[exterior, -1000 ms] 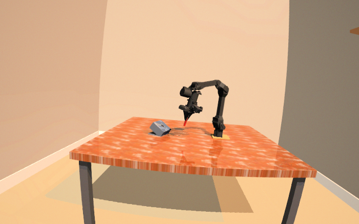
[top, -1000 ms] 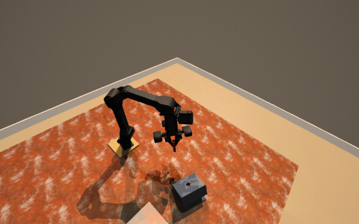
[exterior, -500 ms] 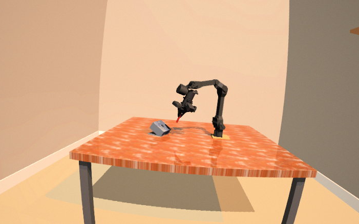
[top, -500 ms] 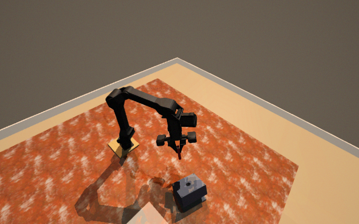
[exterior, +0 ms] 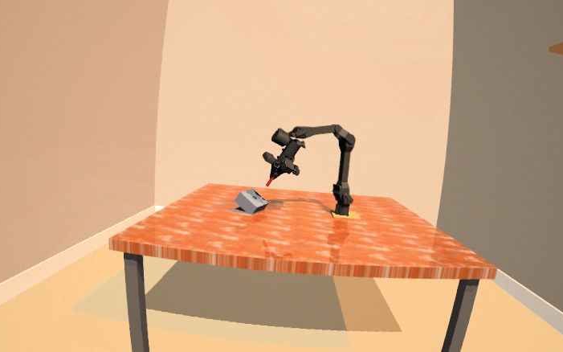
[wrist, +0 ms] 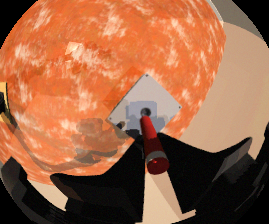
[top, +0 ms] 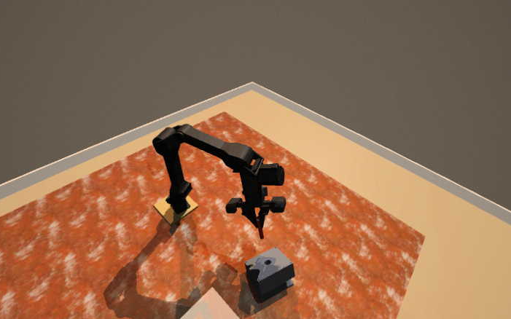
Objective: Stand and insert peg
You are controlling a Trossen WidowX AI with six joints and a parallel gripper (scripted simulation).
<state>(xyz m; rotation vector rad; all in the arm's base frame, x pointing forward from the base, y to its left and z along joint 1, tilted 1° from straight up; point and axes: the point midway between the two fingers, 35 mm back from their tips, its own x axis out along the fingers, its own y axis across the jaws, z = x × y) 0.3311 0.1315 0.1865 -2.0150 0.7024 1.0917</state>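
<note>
Now: the sloped panel 90 mm ahead of my gripper tip, 30 mm to the right of it and 120 mm below it. From my gripper tip the other things lie so: red peg 10 mm behind, 10 mm above.
</note>
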